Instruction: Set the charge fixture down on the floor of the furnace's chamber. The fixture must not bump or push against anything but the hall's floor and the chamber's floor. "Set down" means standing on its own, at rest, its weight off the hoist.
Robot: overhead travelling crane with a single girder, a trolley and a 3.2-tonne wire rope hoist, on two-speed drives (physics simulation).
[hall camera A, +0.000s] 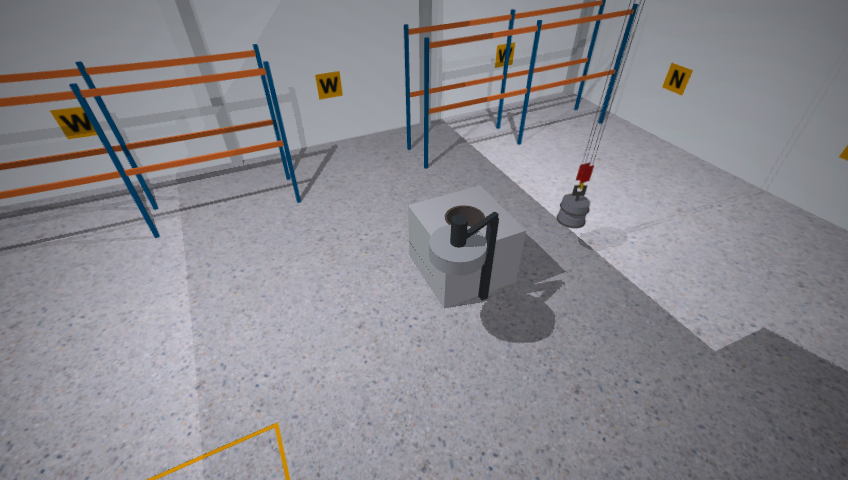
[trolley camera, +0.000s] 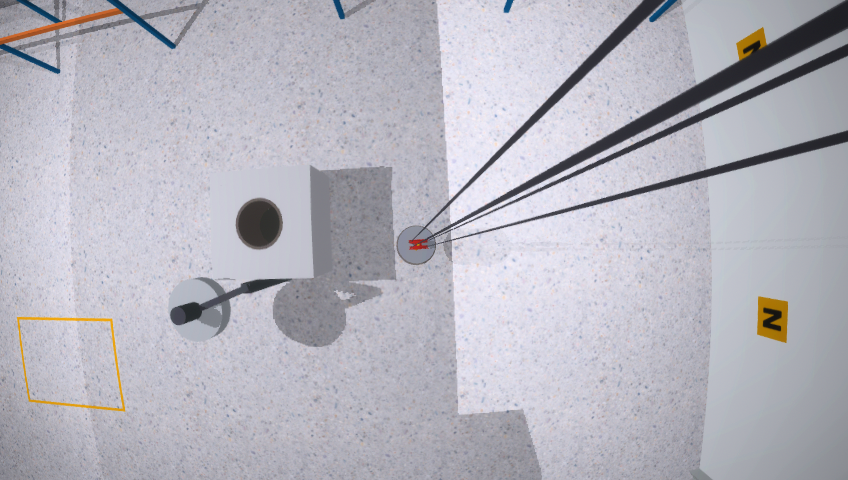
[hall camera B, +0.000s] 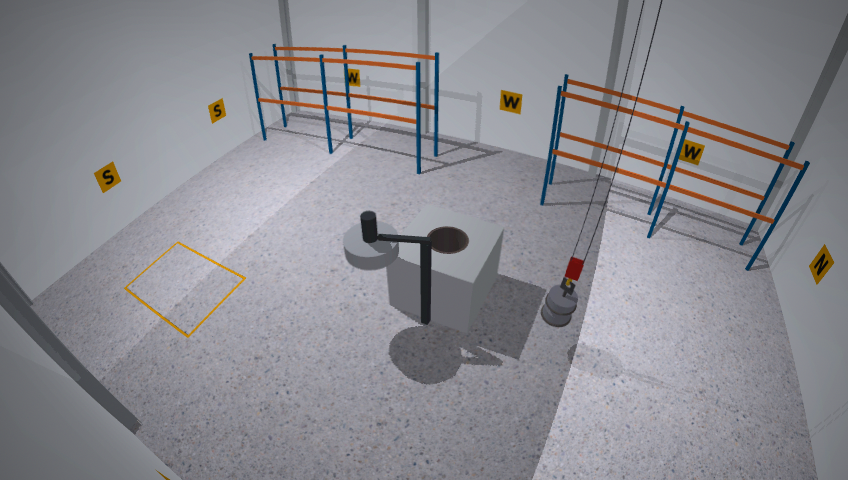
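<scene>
The charge fixture (hall camera A: 573,212) (hall camera B: 559,306) (trolley camera: 407,255), a grey drum with a wider rim, hangs off the floor; its shadow lies apart from it. My hook (hall camera A: 581,186) (hall camera B: 568,282) (trolley camera: 418,244), under the red block, is shut on the fixture's top eye. The furnace (hall camera A: 508,255) (hall camera B: 452,291) (trolley camera: 232,190) is a pale box with a round chamber opening (hall camera A: 470,215) (hall camera B: 447,239) (trolley camera: 259,223) in its top. In the trolley view the fixture is right of the furnace, apart from it, and slightly lower in the picture than the opening. The chamber's floor is hidden in shade.
The furnace's round lid (hall camera A: 443,252) (hall camera B: 357,240) (trolley camera: 190,291) is swung aside from the opening, on a black post and arm (hall camera A: 487,261) (hall camera B: 425,285) (trolley camera: 264,285). Blue and orange racks (hall camera A: 426,107) (hall camera B: 418,118) stand along the W wall. A yellow rectangle (hall camera B: 211,259) (trolley camera: 65,318) marks the floor.
</scene>
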